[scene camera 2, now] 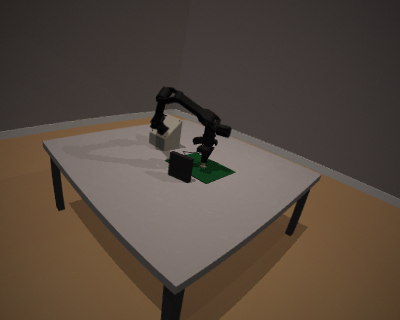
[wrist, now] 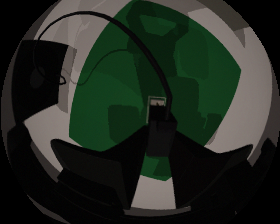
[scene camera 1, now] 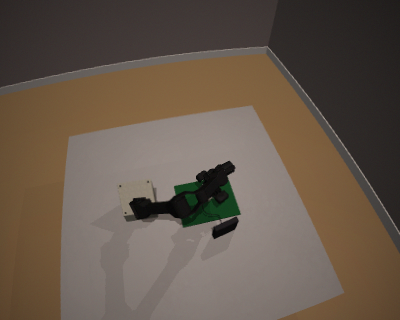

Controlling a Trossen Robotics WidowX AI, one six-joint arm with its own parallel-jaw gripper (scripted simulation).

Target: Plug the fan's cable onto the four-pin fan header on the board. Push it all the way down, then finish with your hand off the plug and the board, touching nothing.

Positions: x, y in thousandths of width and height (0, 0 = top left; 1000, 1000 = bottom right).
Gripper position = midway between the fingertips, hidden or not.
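You'd find the gripper (wrist: 562, 583) here, and as for the things, there's a black plug (wrist: 573, 596). There's a green board (scene camera 1: 574, 652) too, and that board shows elsewhere as well (scene camera 2: 534, 536) (wrist: 723, 337).
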